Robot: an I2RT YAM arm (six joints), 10 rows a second.
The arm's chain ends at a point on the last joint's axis. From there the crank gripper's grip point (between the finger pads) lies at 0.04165 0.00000 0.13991 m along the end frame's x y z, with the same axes.
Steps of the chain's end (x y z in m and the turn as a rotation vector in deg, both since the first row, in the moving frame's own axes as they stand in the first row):
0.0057 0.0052 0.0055 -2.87 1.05 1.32
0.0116 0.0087 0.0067 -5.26 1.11 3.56
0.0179 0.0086 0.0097 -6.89 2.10 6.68
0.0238 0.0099 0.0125 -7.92 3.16 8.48
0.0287 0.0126 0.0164 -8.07 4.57 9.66
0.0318 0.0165 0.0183 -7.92 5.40 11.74
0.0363 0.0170 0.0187 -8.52 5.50 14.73
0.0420 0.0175 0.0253 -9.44 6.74 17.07
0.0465 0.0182 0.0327 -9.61 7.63 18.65
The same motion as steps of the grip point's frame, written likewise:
0.0082 0.0132 0.0045 -2.87 1.05 1.32
0.0138 0.0241 0.0052 -5.26 1.11 3.56
0.0217 0.0304 0.0068 -6.89 2.10 6.68
0.0295 0.0356 0.0083 -7.92 3.16 8.48
0.0374 0.0398 0.0108 -8.07 4.57 9.66
0.0418 0.0451 0.0119 -7.92 5.40 11.74
0.0453 0.0494 0.0118 -8.52 5.50 14.73
0.0526 0.0542 0.0167 -9.44 6.74 17.07
0.0583 0.0568 0.0230 -9.61 7.63 18.65

